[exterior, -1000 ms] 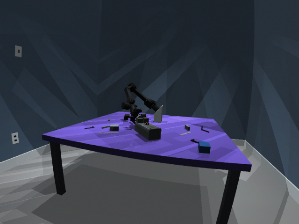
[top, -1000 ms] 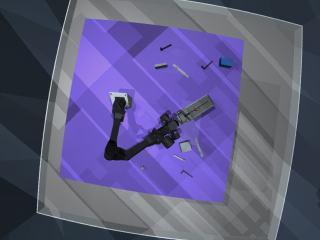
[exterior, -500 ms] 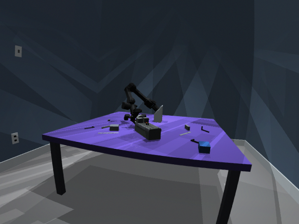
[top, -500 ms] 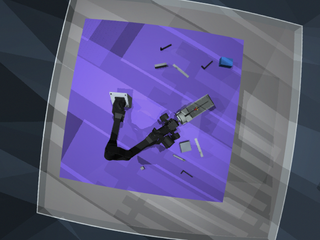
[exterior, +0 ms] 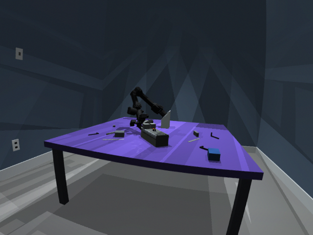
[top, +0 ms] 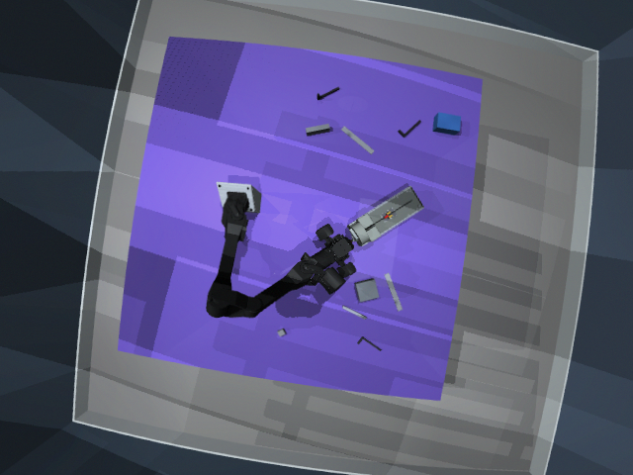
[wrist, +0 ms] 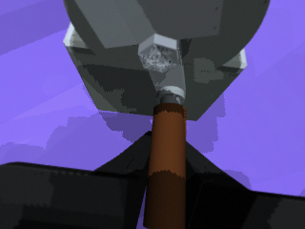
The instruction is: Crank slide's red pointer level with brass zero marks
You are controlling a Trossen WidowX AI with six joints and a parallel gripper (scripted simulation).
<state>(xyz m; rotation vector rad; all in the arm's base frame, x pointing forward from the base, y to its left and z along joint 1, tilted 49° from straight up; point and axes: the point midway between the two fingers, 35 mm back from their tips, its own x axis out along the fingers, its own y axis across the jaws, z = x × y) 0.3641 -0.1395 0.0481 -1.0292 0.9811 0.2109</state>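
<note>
Right now my gripper tip is 30 mm below the brown crank handle, 10 mm to the left of it and 10 mm past it. Round my gripper tip: dark L-shaped key 370 mm to the right, 100 mm ahead, 30 mm below; then red pointer 120 mm ahead, 100 mm to the left, 50 mm above; then grey block 170 mm to the right, 80 mm ahead, 10 mm below.
</note>
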